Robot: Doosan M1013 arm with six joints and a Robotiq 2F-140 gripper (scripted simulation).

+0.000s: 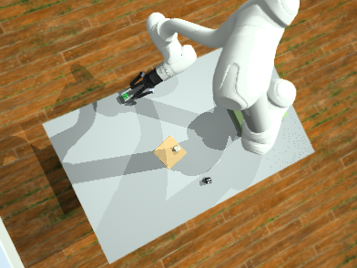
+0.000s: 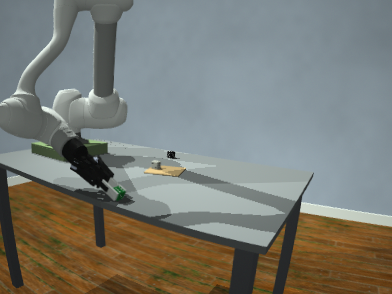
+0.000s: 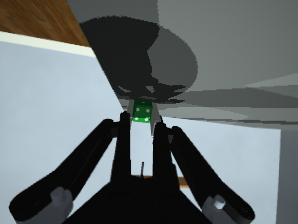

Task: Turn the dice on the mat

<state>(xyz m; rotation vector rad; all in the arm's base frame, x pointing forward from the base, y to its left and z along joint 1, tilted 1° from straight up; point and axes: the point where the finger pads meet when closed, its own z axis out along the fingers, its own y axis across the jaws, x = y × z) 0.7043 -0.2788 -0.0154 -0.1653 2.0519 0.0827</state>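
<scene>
Now: hand 2 cm short of the green die and 1 cm above it. From my hand the other things lie so: white die (16 cm behind, 37 cm to the left, 1 cm below); black die (27 cm behind, 61 cm to the left, 1 cm below); tan mat (11 cm behind, 38 cm to the left, 3 cm below).
</scene>
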